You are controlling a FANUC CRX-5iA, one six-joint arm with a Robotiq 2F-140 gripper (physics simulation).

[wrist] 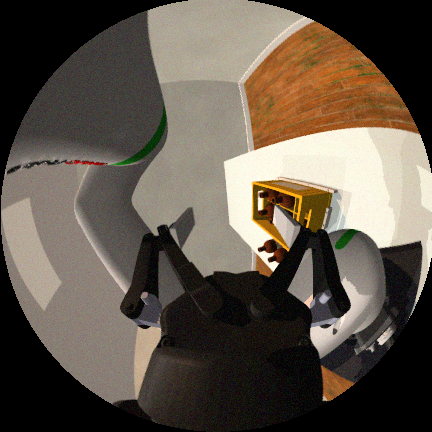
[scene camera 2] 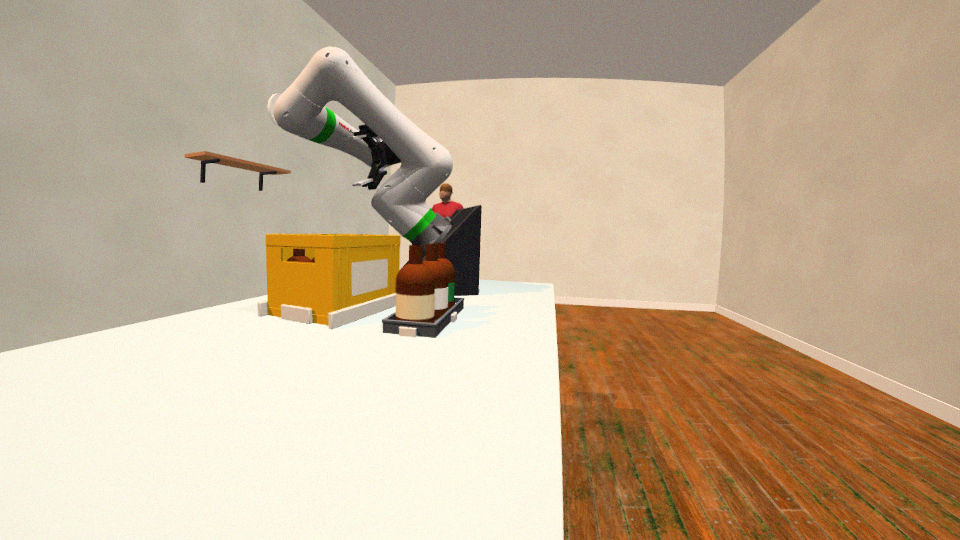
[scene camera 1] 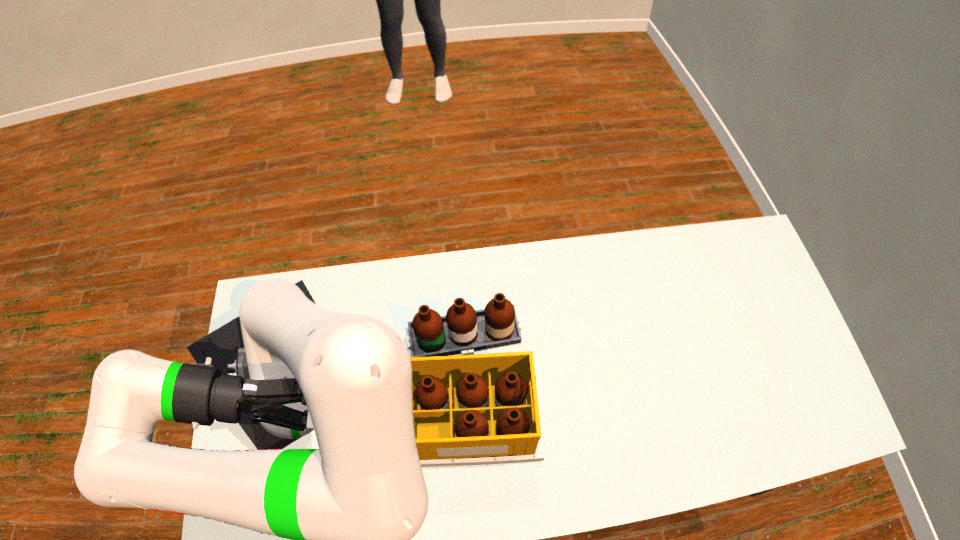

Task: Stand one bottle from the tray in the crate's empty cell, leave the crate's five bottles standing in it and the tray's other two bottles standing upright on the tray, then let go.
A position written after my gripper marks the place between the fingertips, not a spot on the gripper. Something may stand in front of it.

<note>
I see my gripper (scene camera 2: 352, 161), a white-label bottle (scene camera 1: 461, 318), a green-label bottle (scene camera 1: 427, 324), a white-label bottle (scene camera 1: 471, 423) and a white-label bottle (scene camera 1: 431, 393).
My gripper also shows in the wrist view (wrist: 233, 214).
</note>
